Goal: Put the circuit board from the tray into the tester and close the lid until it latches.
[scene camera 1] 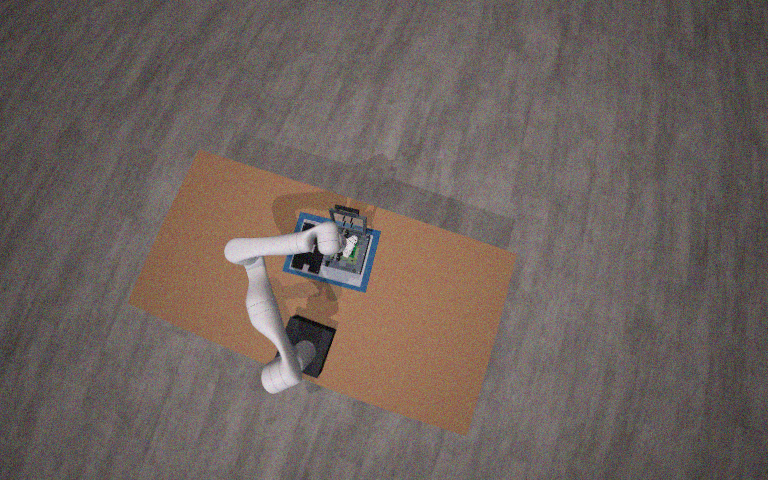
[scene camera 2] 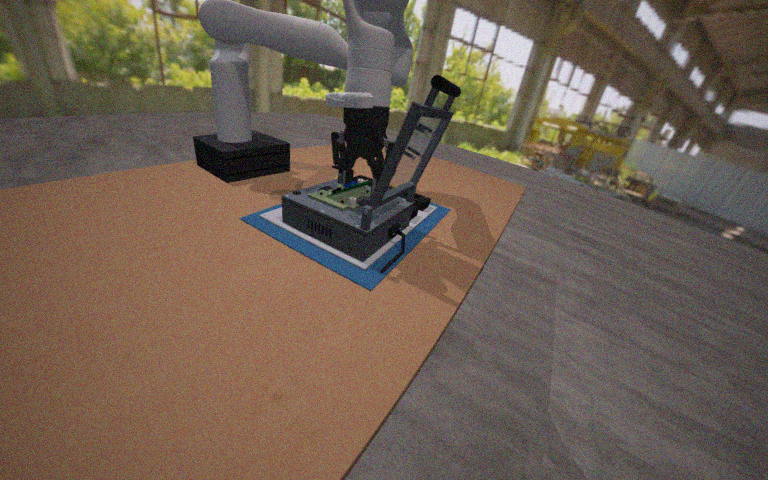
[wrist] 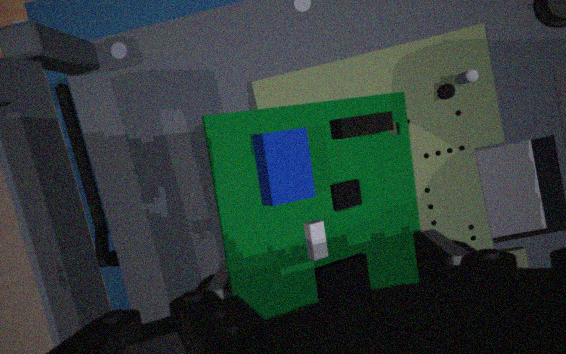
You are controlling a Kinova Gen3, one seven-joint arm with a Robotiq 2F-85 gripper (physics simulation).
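Places are measured from the arm's base along level axes (x right, y ahead, z up), in metres.
Where they show: gripper, fingertip midpoint: [scene camera 2: 361,193] [wrist: 331,271]; arm's base at its link origin: [scene camera 1: 304,351] [scene camera 2: 235,138].
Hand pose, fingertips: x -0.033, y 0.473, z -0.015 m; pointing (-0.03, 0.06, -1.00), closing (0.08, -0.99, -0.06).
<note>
Things, the pixels of their centre, and the offset from my fingertips. "pt": a spot on its surface instead. Level surfaces: height alone.
- green circuit board at the middle of its body: [wrist: 346,277] [scene camera 2: 358,183] dx +0.004, dy -0.004, dz +0.019 m
- pale green bed at a spot on its surface: [wrist: 350,82] pt dx +0.066, dy -0.011, dz -0.005 m
- black tray at a spot on its surface: [scene camera 1: 303,263] pt dx -0.152, dy -0.141, dz -0.052 m
- blue-edged mat at its surface level: dz -0.068 m
- white pin at the middle of its body: [wrist: 472,75] dx +0.064, dy -0.048, dz +0.006 m
- light grey block at a spot on its surface: [wrist: 510,190] pt dx +0.015, dy -0.087, dz -0.064 m
- black cable at a spot on its surface: [scene camera 2: 403,243] pt dx +0.004, dy +0.114, dz -0.052 m
The green circuit board [scene camera 1: 355,252] [scene camera 2: 359,185] [wrist: 295,225], with a blue block and dark chips, is between my fingertips. My gripper [scene camera 2: 360,186] [wrist: 331,271] is shut on its two side edges; in scene camera 1 the wrist hides the fingers. The board is low over the pale green bed [wrist: 350,82] of the grey tester [scene camera 1: 344,269] [scene camera 2: 339,223], slightly turned against the bed and offset to the left in the wrist view. I cannot tell whether they touch. The tester's lid [scene camera 1: 365,226] [scene camera 2: 400,141] stands open, tilted back. The black tray [scene camera 1: 303,263] lies beside the tester, partly under my arm.
Tester and tray stand on a blue-edged mat [scene camera 1: 374,249] [scene camera 2: 305,247] [wrist: 150,17]. A white pin [wrist: 471,76] stands on the bed, and a light grey block [wrist: 510,190] is at its right. A black cable [scene camera 2: 403,243] hangs from the tester. My arm's black base [scene camera 1: 320,339] [scene camera 2: 243,161] is nearby.
</note>
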